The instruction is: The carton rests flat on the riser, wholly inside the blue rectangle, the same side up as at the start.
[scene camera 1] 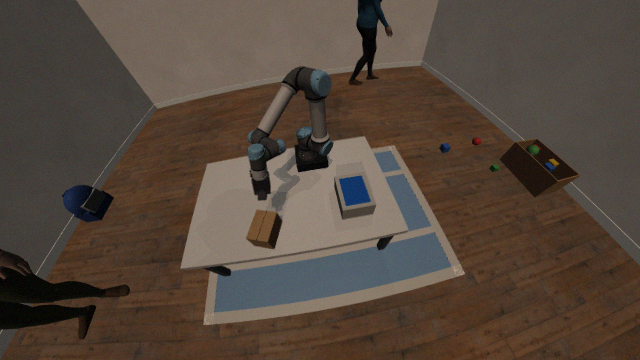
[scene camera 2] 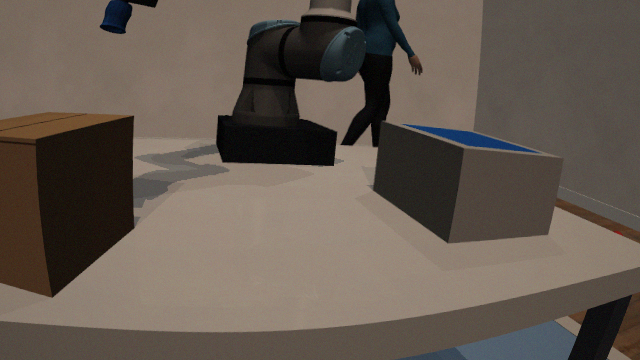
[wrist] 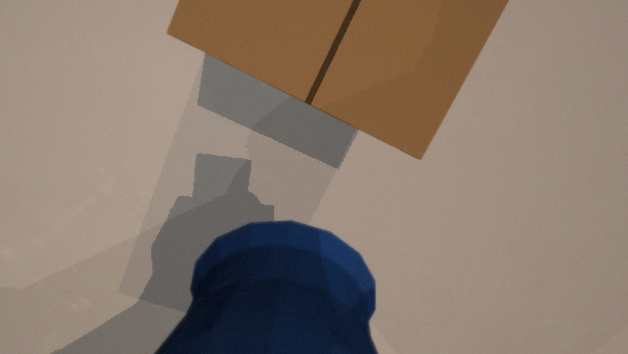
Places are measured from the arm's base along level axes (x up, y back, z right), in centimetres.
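Where they show: hand, its tool point: (scene camera 2: 112, 29) (wrist: 283, 300); arm's base, origin of its link: (scene camera 1: 308, 154) (scene camera 2: 265, 122).
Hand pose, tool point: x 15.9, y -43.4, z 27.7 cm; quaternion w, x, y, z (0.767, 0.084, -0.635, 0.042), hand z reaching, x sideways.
Things, the pixels of their top centre, and the offset from my tool point. Level surfaces: height alone.
- brown carton, centre of its top: (scene camera 2: 43, 122) (scene camera 1: 261, 225) dx -10.2, dy -11.8, dz +4.3 cm
- grey riser, centre of its top: (scene camera 2: 469, 137) (scene camera 1: 354, 189) dx -11.2, dy +1.9, dz -52.1 cm
- blue rectangle, centre of its top: (scene camera 2: 469, 137) (scene camera 1: 354, 189) dx -11.2, dy +1.9, dz -52.1 cm
- white table, height of its surface: dx -23.2 cm
A brown carton (scene camera 1: 264, 228) (scene camera 2: 85, 195) (wrist: 340, 55) with a dark seam along its top stands flat on the table, near its front edge and left of the riser. The grey riser (scene camera 1: 357, 211) (scene camera 2: 502, 195) stands on the right part of the table. The blue rectangle (scene camera 1: 355, 190) (scene camera 2: 472, 137) lies on its top, with no carton on it. My gripper, a blue suction cup (scene camera 2: 115, 30) (wrist: 282, 235), is open and holds nothing. It hangs above the table, behind the carton and higher than its top, apart from it. In scene camera 1 the cup itself is hard to make out.
The white table (scene camera 1: 305, 225) (scene camera 2: 260, 260) carries the arm's black base (scene camera 1: 311, 159) (scene camera 2: 276, 142) at its back. A blue and cream rug (scene camera 1: 330, 285) lies under it. One person (scene camera 1: 367, 40) (scene camera 2: 380, 55) is behind the table, another (scene camera 1: 40, 295) at front left. An open toy box (scene camera 1: 525, 172) is at right.
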